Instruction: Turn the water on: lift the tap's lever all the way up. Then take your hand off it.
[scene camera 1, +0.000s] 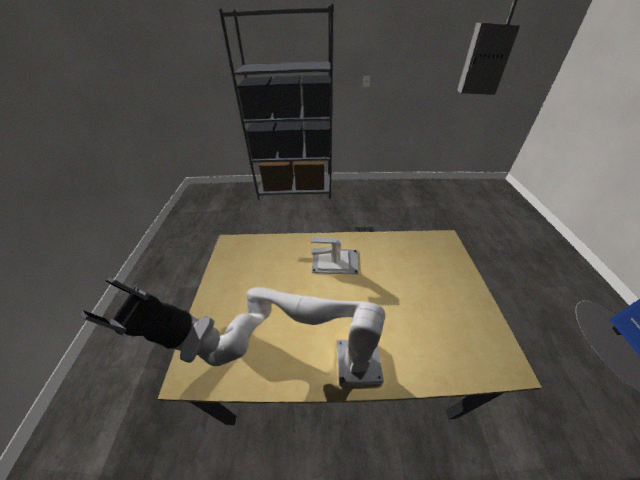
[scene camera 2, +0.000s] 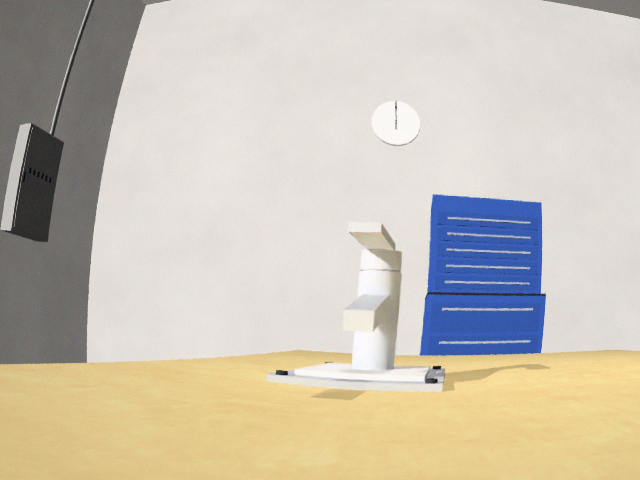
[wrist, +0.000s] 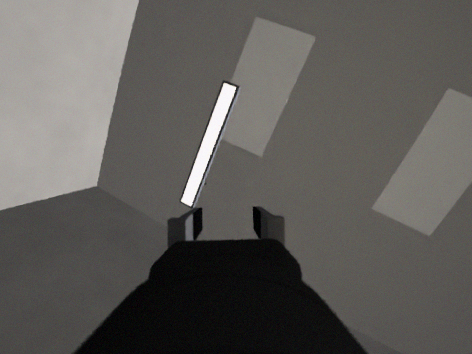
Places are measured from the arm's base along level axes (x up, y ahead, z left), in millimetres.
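Pixels of known places: gripper, fingertip midpoint: (scene camera 1: 97, 297) (wrist: 227, 218); arm's base at its link origin: (scene camera 1: 357, 359).
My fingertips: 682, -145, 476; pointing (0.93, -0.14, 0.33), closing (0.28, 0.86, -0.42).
For each thing: its top centre in the pictures, then the offset to it from my fingertips, as dx, dy, dz. "pt": a spot on its surface instead. Level surfaces: height alone.
- white tap at a spot on its surface: (scene camera 2: 376, 341) pt -671, +681, -416
- spout at its top centre: (scene camera 2: 369, 289) (scene camera 1: 322, 248) -619, +690, -371
- yellow table at its surface level: dx -718
The white tap (scene camera 1: 336, 254) (scene camera 2: 376, 341) stands upright on a grey base plate near the table's far edge. Its flat lever (scene camera 1: 323, 240) (scene camera 2: 368, 236) is on top, above the spout (scene camera 1: 320, 251) (scene camera 2: 358, 319), and points the same way. The lever looks about level in scene camera 1; its underside shows in scene camera 2. Its exact angle is hard to tell. My gripper (scene camera 1: 97, 297) (wrist: 227, 218) is open and empty, far from the tap, out to the left in scene camera 1. The tap does not show in the wrist view.
My arm (scene camera 1: 305, 308) stretches left from its base (scene camera 1: 359, 376) at the near side of the yellow table (scene camera 1: 439, 310). A shelf rack (scene camera 1: 331, 103) stands against the back wall. A blue drawer cabinet (scene camera 2: 483, 322) (scene camera 1: 631, 325) stands beyond the table. A ceiling light (wrist: 209, 145) shows in the wrist view.
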